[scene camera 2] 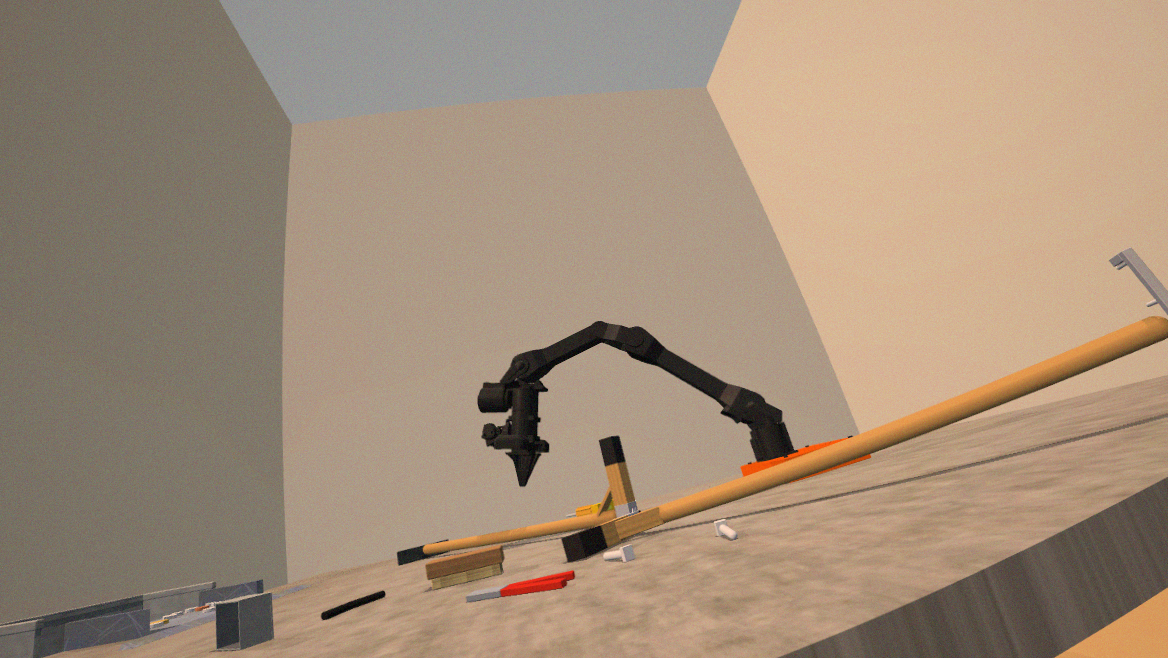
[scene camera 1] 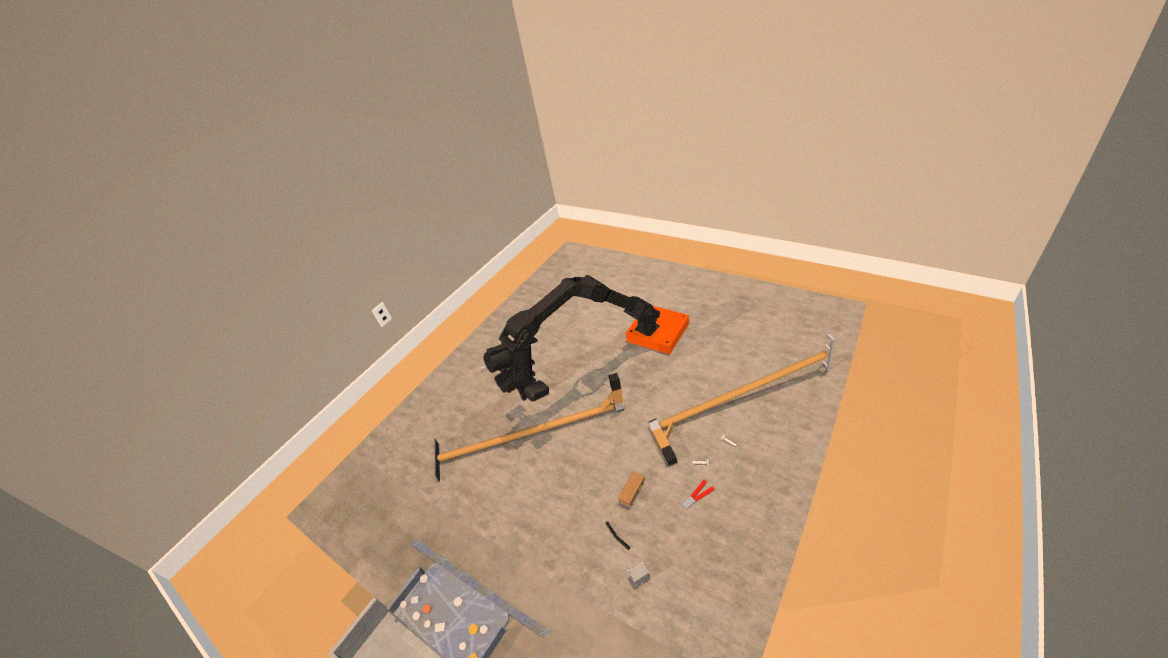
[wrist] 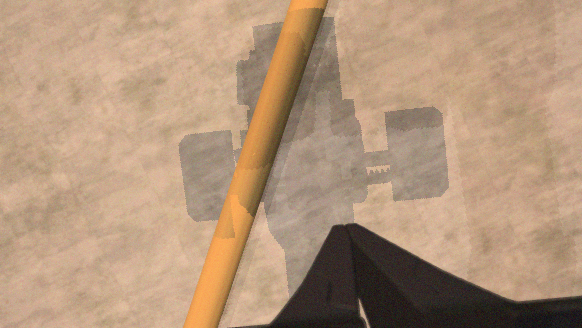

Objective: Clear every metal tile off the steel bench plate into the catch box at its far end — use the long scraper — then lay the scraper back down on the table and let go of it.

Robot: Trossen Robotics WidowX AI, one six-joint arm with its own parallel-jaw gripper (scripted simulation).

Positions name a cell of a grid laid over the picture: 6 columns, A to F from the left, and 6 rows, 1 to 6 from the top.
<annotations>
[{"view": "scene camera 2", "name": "my gripper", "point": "C5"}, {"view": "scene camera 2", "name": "long scraper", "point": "D5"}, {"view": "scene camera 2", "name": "wooden block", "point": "C6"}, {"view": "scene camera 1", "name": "my gripper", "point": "C4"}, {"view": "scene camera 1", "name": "long scraper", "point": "D4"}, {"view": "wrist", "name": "my gripper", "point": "D5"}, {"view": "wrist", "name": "long scraper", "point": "D1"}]
</annotations>
